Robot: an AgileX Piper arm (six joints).
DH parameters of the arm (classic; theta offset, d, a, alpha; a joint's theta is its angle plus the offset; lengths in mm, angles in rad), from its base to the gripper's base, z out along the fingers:
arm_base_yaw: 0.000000 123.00 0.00 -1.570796
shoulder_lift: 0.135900 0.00 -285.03 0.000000
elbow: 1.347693 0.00 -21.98 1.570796
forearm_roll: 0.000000 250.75 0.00 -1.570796
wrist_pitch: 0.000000 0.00 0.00 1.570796
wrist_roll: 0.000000 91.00 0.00 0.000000
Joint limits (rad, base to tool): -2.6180..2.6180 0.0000..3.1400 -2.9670..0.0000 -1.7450..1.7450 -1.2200..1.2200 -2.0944..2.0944
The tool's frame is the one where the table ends.
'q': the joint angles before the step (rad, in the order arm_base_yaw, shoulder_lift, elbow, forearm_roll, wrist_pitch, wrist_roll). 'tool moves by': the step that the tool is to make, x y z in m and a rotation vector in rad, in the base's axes. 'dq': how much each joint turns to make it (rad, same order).
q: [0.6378 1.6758 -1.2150 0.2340 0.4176 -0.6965]
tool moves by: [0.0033 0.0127 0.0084 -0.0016 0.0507 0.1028]
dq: [-0.0002 0.0387 -0.0941 0.1332 0.1246 -0.1586]
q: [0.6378 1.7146 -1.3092 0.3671 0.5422 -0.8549]
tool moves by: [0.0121 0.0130 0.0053 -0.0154 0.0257 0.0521]
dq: [-0.0001 0.0655 -0.1172 0.0140 0.0945 -0.0315]
